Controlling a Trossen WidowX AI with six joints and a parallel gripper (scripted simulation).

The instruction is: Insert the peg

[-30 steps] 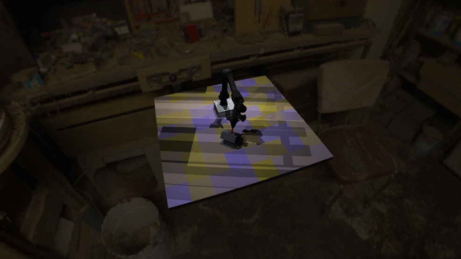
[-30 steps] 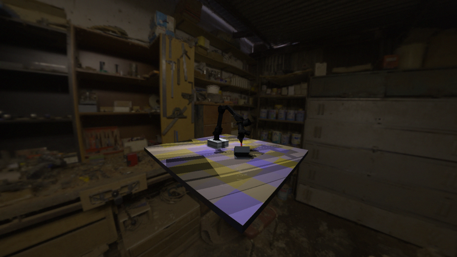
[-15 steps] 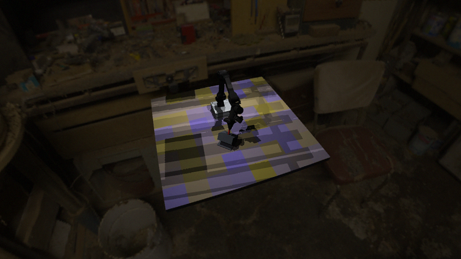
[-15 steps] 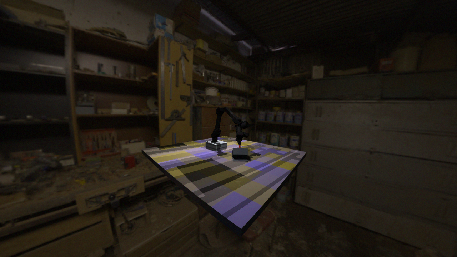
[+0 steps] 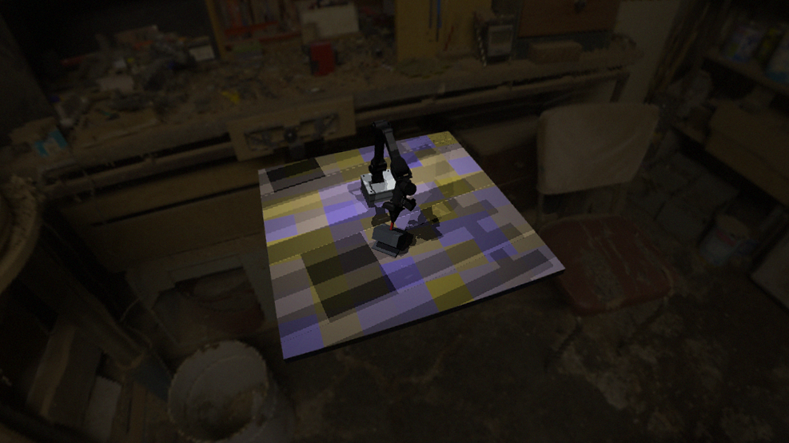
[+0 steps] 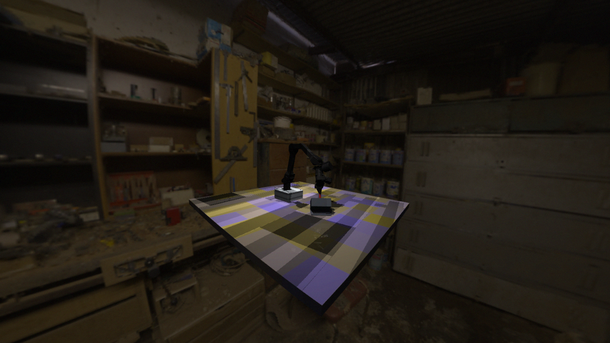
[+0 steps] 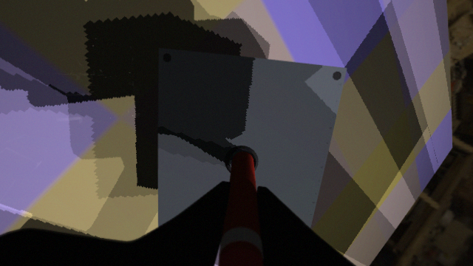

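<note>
My gripper tip is now 60 mm above the sloped panel block, 30 mm short of it and 20 mm to the left of it. From my gripper tip the other things lie so: dark red round peg: 10 mm behind, 10 mm above.
</note>
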